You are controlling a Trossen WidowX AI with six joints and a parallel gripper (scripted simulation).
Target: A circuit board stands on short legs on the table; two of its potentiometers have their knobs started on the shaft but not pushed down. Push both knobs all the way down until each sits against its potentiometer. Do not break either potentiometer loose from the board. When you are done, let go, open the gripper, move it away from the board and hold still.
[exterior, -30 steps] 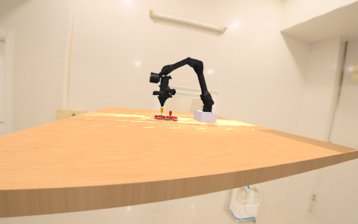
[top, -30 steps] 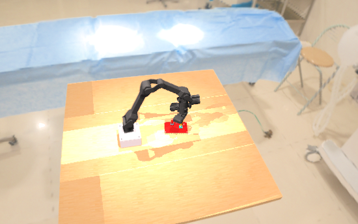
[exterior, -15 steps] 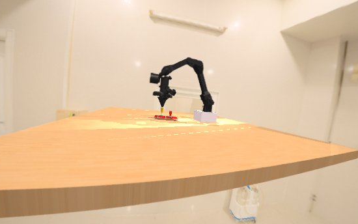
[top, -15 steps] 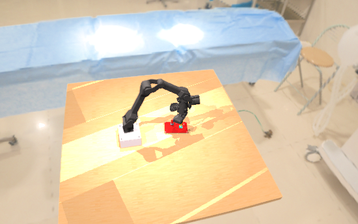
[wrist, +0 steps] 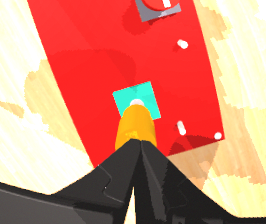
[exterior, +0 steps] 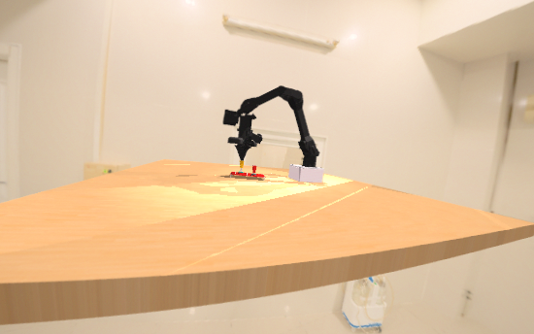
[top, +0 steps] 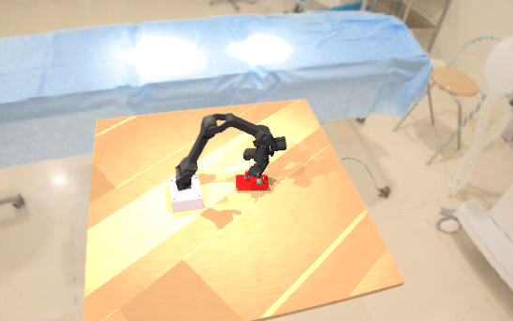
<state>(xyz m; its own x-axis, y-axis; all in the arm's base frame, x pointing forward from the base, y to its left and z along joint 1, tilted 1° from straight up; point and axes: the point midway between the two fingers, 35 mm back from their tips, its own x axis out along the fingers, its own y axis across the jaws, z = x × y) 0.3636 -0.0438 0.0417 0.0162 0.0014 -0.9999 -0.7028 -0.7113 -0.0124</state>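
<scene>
Now: the yellow knob 20 mm below my gripper tip. The rest, counted from my gripper tip: red knob: 50 mm behind, 50 mm to the left, 30 mm below.
</scene>
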